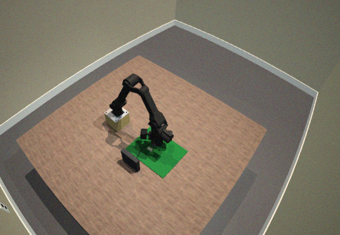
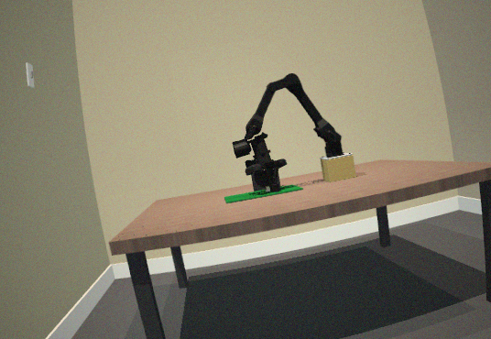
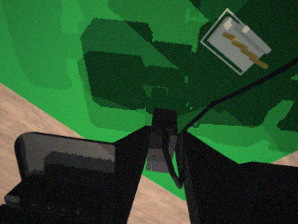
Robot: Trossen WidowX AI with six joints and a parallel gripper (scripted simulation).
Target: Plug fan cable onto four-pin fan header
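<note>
My gripper tip is now 70 mm to the left of the white four-pin header, 20 mm above it and 10 mm short of it. From my gripper tip the other things lie so: green board 50 mm to the right, 50 mm ahead, 40 mm below; then dark plug 10 mm to the left, 10 mm behind; then black fan 220 mm to the right, 40 mm above, 10 mm ahead.
</note>
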